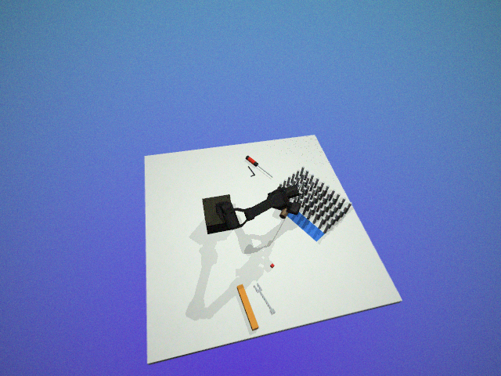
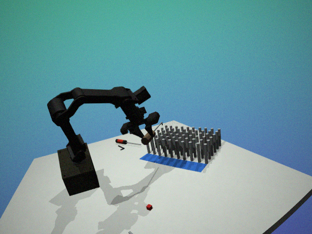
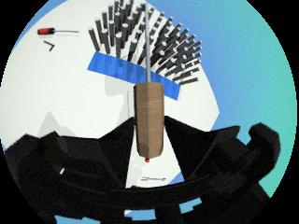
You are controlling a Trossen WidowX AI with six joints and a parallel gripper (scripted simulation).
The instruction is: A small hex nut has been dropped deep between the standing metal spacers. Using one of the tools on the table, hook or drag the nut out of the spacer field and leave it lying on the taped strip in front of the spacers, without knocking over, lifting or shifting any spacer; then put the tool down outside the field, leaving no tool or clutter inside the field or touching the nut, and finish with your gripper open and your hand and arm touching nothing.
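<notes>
The blue taped strip lies 11 cm ahead of my gripper tip, 7 cm to the left of it and 20 cm below it. From my gripper tip the other things lie so: grey rod tool (7 cm ahead, 8 cm to the left); then grey wrench (19 cm behind, 39 cm to the right, 20 cm below); then small red cube (11 cm behind, 22 cm to the right, 19 cm below).
</notes>
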